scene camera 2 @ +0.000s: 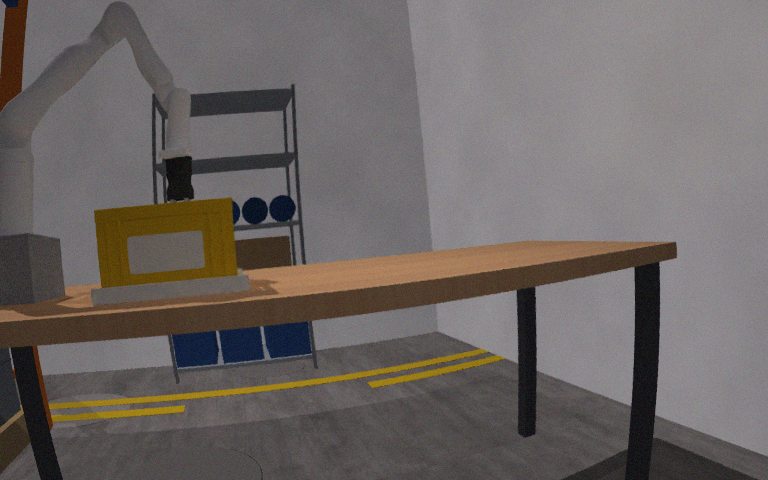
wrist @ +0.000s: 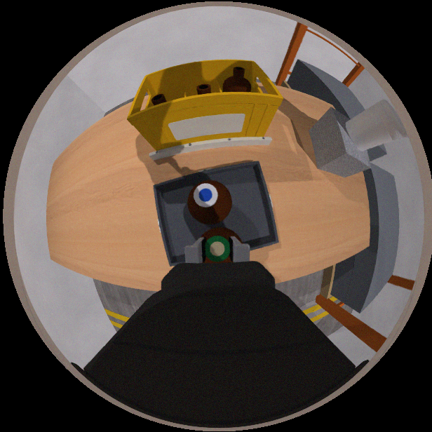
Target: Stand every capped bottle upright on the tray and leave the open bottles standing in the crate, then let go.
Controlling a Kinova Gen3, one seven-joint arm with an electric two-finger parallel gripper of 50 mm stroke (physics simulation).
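Frame: origin at the arm's base, x back, y right, z up, level; metres.
Seen in the pictures: arm's base at its link origin: (scene camera 2: 14,238).
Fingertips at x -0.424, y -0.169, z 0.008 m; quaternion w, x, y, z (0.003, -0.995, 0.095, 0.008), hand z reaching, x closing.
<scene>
Offsets run from my fingertips to a thing's middle. "spot": to the spot under its first point. Level surfaces: height alone.
My gripper (wrist: 217,245) is shut on the neck of a brown bottle with a green cap (wrist: 217,248) and holds it upright at the near side of the dark tray (wrist: 239,175). Whether its base touches the tray is hidden. A brown bottle with a white and blue cap (wrist: 205,195) stands upright on the tray, just beyond the held one. The yellow crate {dx +0.035, dy +0.314, dz -0.066 m} (scene camera 2: 220,243) (wrist: 260,120) stands behind the tray in the wrist view; several brown uncapped bottle necks show inside it. In the scene view the gripper (scene camera 2: 181,200) is behind the crate, its fingertips mostly hidden.
The crate stands on a pale base {spot: dx +0.043, dy +0.418, dz -0.137 m} (scene camera 2: 169,289) (wrist: 210,146) on the wooden table {dz -0.153 m} (scene camera 2: 396,271) (wrist: 100,210). The arm's grey pedestal (scene camera 2: 31,268) (wrist: 340,145) stands at the table's side. A shelf rack (scene camera 2: 243,101) stands behind the table in the scene view.
</scene>
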